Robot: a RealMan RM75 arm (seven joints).
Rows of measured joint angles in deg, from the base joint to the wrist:
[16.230, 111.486, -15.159, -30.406, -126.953, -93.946, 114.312]
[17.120, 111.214, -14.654, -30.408, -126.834, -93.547, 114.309]
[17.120, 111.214, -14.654, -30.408, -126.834, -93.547, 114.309]
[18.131, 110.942, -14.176, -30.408, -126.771, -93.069, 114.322]
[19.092, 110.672, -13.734, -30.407, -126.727, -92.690, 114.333]
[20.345, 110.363, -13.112, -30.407, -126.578, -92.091, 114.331]
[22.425, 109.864, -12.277, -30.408, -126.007, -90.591, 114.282]
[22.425, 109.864, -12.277, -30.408, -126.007, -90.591, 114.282]
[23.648, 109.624, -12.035, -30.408, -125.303, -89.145, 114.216]
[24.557, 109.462, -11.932, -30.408, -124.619, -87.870, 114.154]
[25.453, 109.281, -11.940, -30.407, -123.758, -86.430, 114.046]
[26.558, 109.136, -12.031, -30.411, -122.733, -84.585, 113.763]
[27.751, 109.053, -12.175, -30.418, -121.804, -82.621, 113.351]
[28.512, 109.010, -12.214, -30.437, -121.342, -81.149, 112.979]
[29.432, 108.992, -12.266, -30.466, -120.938, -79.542, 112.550]
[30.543, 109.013, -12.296, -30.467, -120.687, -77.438, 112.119]
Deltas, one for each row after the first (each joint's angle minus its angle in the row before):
[0.890, -0.272, 0.505, -0.002, 0.119, 0.399, -0.003]
[0.000, 0.000, 0.000, 0.000, 0.000, 0.000, 0.000]
[1.011, -0.272, 0.478, 0.000, 0.063, 0.478, 0.013]
[0.961, -0.270, 0.442, 0.001, 0.044, 0.379, 0.011]
[1.253, -0.309, 0.622, 0.000, 0.149, 0.599, -0.002]
[2.080, -0.499, 0.835, -0.001, 0.571, 1.500, -0.049]
[0.000, 0.000, 0.000, 0.000, 0.000, 0.000, 0.000]
[1.223, -0.240, 0.242, 0.000, 0.704, 1.446, -0.066]
[0.909, -0.162, 0.103, 0.000, 0.684, 1.275, -0.062]
[0.896, -0.181, -0.008, 0.001, 0.861, 1.440, -0.108]
[1.105, -0.145, -0.091, -0.004, 1.025, 1.845, -0.283]
[1.193, -0.083, -0.144, -0.007, 0.929, 1.964, -0.412]
[0.761, -0.043, -0.039, -0.019, 0.462, 1.472, -0.372]
[0.920, -0.018, -0.052, -0.029, 0.404, 1.607, -0.429]
[1.111, 0.021, -0.030, -0.001, 0.251, 2.104, -0.431]

